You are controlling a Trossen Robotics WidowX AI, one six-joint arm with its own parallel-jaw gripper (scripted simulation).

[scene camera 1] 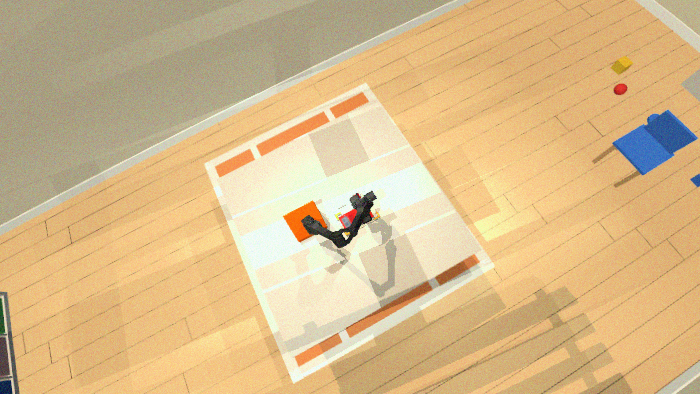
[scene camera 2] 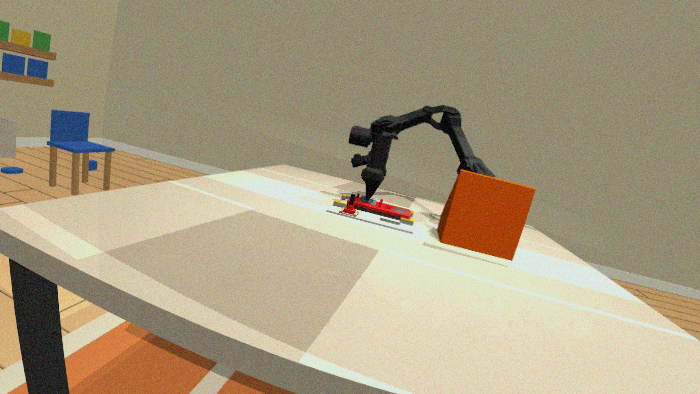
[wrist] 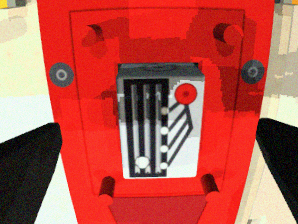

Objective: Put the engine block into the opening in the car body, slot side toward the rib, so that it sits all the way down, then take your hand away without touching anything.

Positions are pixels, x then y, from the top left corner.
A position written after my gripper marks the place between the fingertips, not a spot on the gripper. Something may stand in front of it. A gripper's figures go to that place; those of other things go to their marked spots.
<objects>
My gripper (wrist: 160, 130) is 10 cm from the lens. An engine block (wrist: 165, 100) is 9 cm from the lens. A red car body (wrist: 82, 53) is 11 cm from the lens.
</objects>
